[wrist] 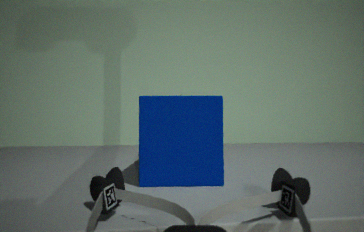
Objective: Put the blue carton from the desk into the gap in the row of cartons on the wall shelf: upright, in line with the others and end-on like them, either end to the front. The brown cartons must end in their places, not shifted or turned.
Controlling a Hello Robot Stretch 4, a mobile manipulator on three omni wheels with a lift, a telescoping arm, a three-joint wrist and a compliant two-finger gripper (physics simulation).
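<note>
The blue carton (181,141) stands upright on the grey desk top (320,175), with one flat face towards the camera, a little left of the middle between the fingers. My gripper (200,190) is open, its two dark fingertips wide apart, one to the left and one to the right of the carton's lower part in the picture. The fingertips appear nearer to the camera than the carton, and no contact shows. The carton's depth is hidden behind its front face. The wall shelf, its gap and the brown cartons do not show in this view.
A pale green wall (290,70) rises behind the desk's back edge. Shadows fall on the wall at the left and on the desk. The desk's front edge shows at the bottom right.
</note>
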